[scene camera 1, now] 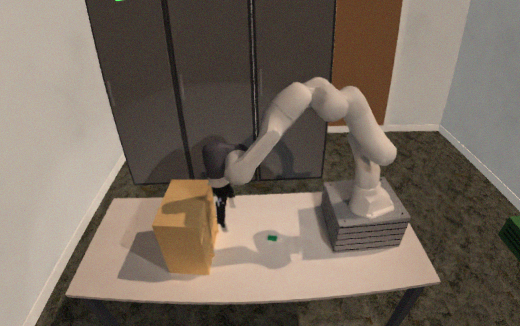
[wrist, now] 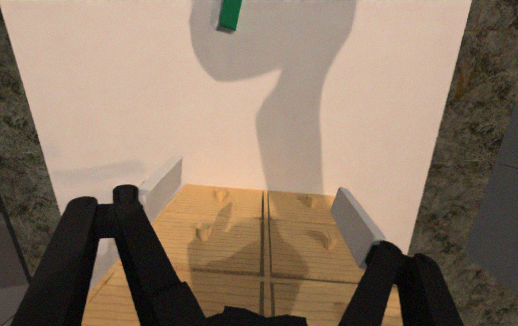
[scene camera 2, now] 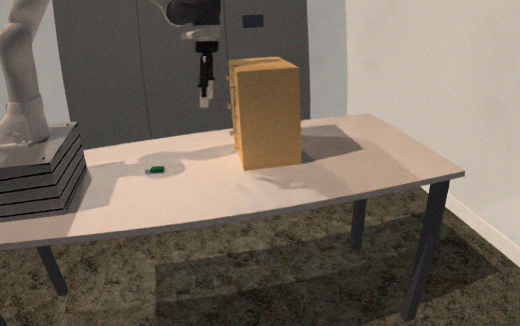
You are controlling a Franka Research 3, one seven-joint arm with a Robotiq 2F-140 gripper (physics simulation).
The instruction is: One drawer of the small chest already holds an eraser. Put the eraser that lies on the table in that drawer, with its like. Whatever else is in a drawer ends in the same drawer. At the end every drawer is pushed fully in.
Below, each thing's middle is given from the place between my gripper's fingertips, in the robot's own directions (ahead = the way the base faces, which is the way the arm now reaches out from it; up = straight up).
The wooden chest (scene camera 2: pixel 269 87) is 190 mm ahead of my hand, 40 mm below it and 20 mm to the right of it.
